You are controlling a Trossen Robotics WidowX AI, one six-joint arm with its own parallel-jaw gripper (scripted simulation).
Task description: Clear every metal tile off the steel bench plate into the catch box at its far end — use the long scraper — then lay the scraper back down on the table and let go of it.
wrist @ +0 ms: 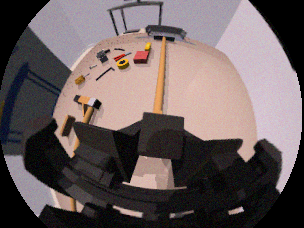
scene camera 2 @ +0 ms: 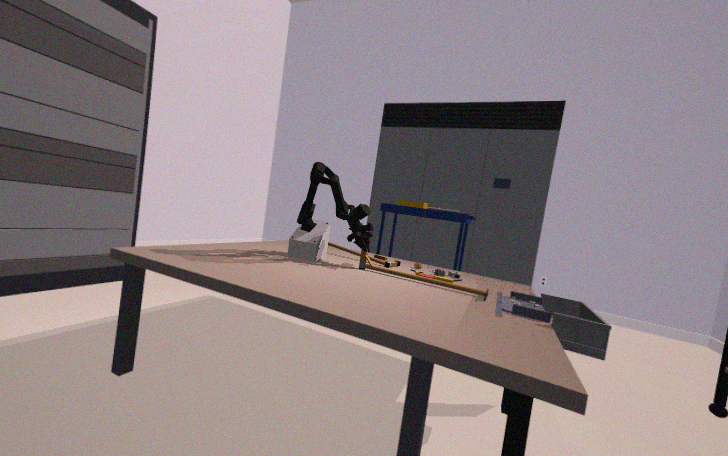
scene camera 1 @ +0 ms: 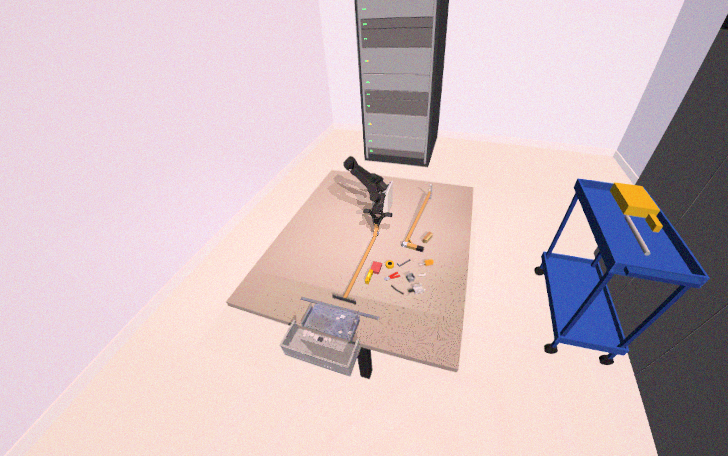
Note:
I see my gripper [wrist: 157, 122] and a long scraper [scene camera 2: 364, 258].
The long scraper is seen too in the wrist view [wrist: 161, 136].

